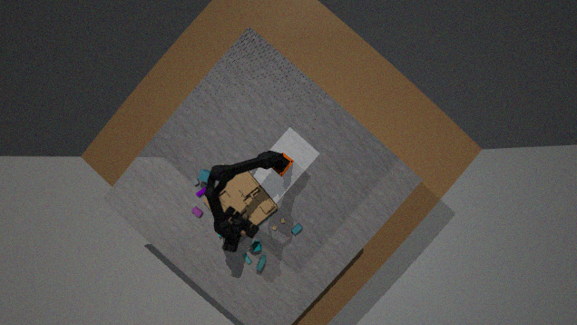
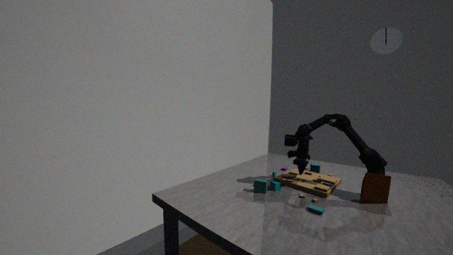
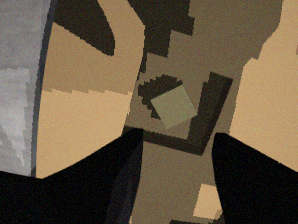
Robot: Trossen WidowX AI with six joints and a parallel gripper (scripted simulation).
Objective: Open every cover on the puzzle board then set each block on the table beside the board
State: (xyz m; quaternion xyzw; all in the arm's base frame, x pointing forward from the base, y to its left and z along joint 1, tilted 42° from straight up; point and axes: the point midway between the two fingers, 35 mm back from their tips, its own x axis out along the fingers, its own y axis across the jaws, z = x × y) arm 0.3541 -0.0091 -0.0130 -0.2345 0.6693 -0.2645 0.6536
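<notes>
My gripper tip is now 40 mm to the left of the tan puzzle board, 40 mm above it and 30 mm past it. The rest, counted from my gripper tip: flat teal block (270 mm to the left, 100 mm behind, 50 mm below).
</notes>
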